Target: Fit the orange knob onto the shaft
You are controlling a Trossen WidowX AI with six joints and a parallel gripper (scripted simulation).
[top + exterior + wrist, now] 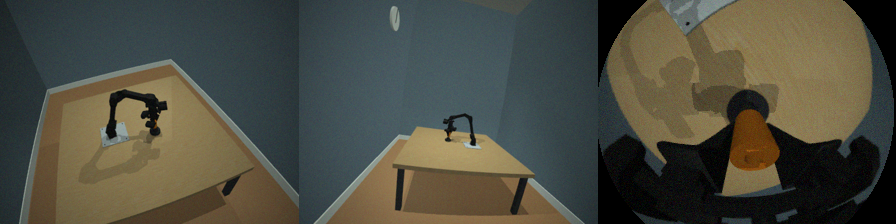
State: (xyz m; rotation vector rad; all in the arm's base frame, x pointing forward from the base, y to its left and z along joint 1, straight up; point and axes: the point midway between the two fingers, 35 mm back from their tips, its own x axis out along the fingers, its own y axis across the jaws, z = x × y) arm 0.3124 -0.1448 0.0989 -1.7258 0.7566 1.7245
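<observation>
The orange knob is 20 mm above my gripper tip. Round my gripper tip: dark round pedestal: 40 mm below.
</observation>
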